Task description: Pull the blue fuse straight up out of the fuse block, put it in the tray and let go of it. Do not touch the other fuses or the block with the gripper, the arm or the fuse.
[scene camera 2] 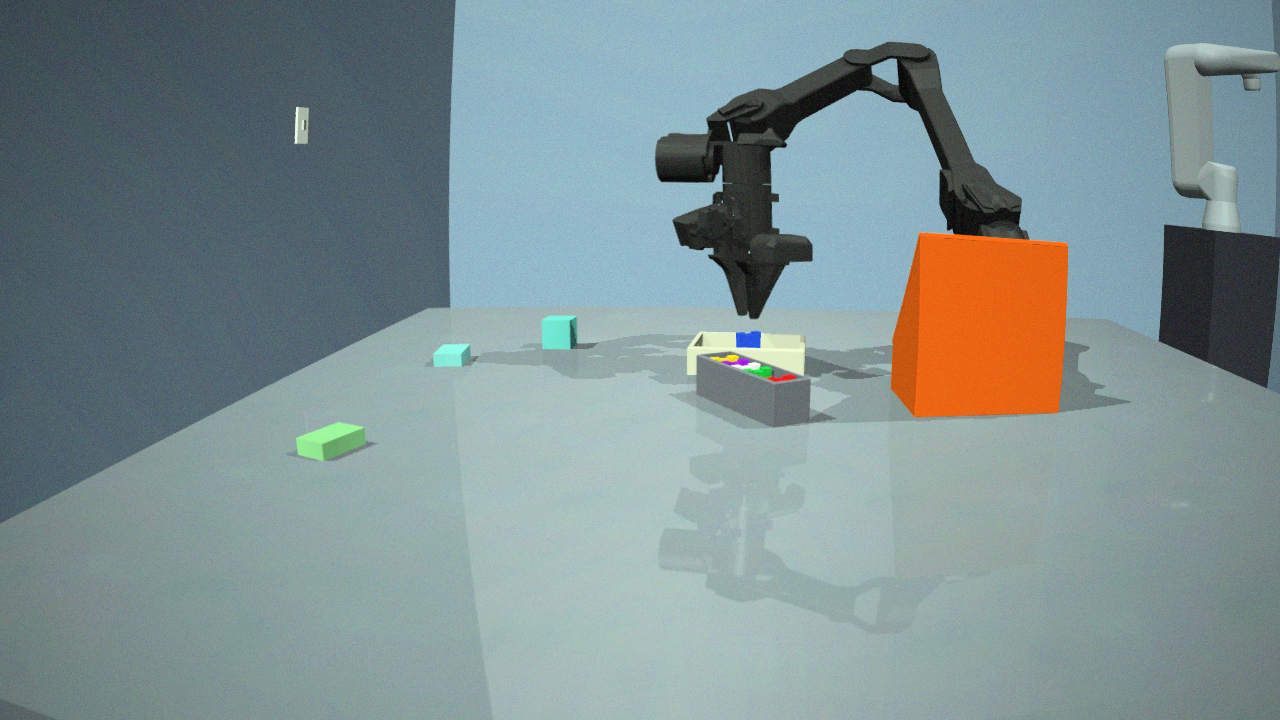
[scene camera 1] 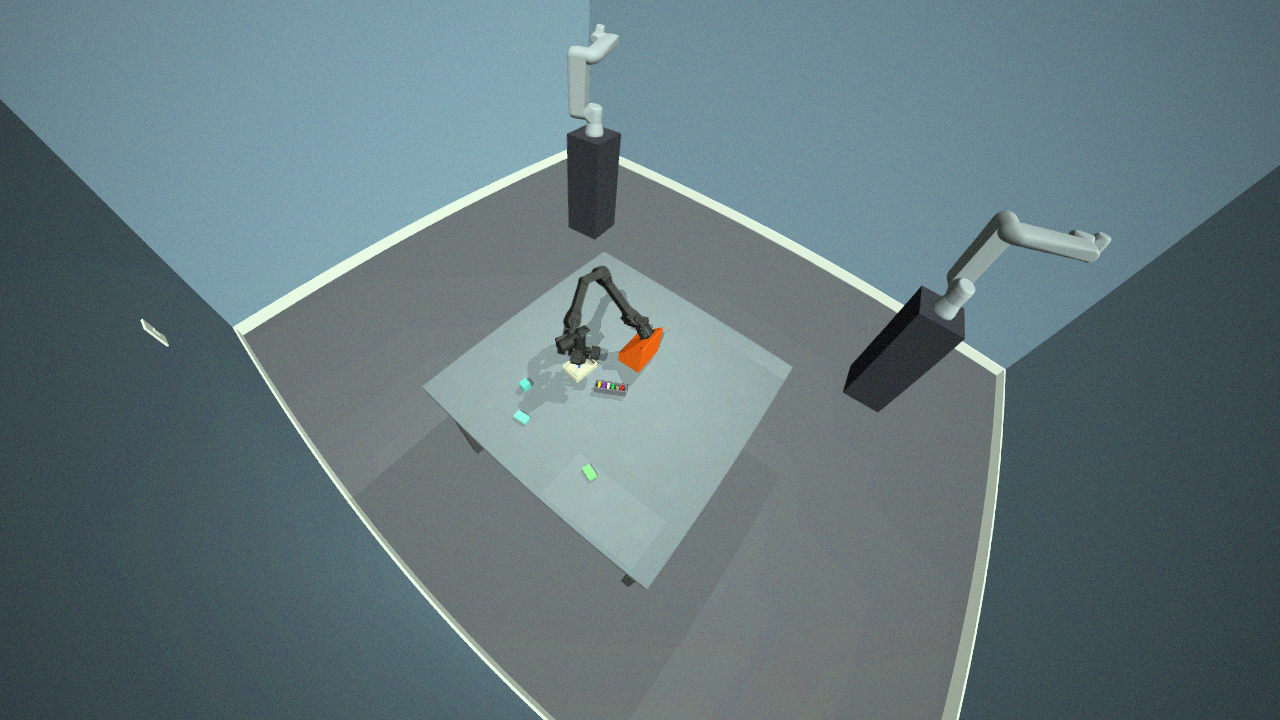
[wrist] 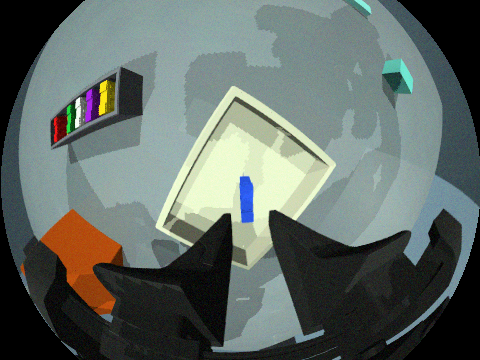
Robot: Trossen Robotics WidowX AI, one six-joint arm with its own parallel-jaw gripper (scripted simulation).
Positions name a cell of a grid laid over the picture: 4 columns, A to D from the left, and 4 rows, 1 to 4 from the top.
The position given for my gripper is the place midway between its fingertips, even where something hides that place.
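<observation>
My gripper (scene camera 2: C2), (wrist: C3). Green flat block (scene camera 2: B3); out of frame in the wrist view. Cream tray (scene camera 2: C2), (wrist: C2).
</observation>
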